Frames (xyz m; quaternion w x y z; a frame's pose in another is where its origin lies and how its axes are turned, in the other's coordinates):
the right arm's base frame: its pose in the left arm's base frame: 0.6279 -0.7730 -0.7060 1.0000 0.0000 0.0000 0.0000
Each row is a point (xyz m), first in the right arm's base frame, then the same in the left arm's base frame.
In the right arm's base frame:
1: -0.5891 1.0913 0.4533
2: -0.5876 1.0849 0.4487
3: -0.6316 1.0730 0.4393
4: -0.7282 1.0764 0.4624
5: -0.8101 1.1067 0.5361
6: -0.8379 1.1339 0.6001
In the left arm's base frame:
1: 0.0388 0.3183 -0.2527
2: 0.0403 0.3119 -0.2573
3: -0.0037 0.3000 -0.2667
4: -0.1003 0.3034 -0.2436
5: -0.1822 0.3337 -0.1699
6: -0.2100 0.3609 -0.1059

